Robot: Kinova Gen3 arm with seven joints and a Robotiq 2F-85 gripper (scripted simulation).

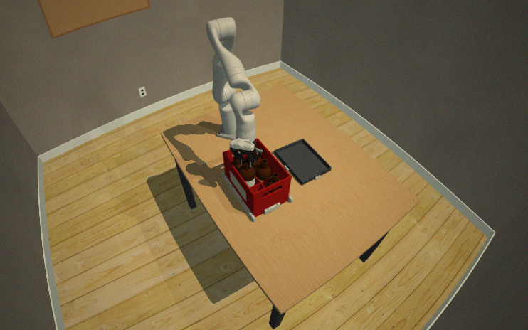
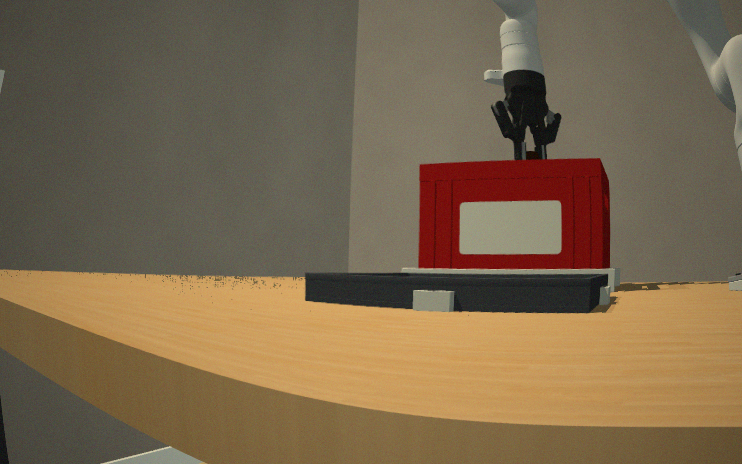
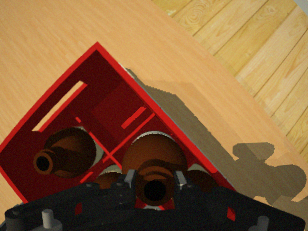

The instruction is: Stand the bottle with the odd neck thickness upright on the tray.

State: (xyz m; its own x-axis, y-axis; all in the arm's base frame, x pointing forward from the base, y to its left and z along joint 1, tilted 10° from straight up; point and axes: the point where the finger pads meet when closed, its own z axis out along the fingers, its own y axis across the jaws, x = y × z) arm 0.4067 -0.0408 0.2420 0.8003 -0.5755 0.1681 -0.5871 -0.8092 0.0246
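Now: hand 13 cm above the red crate, 4 cm to the right of it and 1 cm past it. From my hand the other things lie so: dark grey tray 33 cm to the left, 20 cm below, 8 cm behind; glass bottle 12 cm below, 10 cm to the left, 7 cm ahead.
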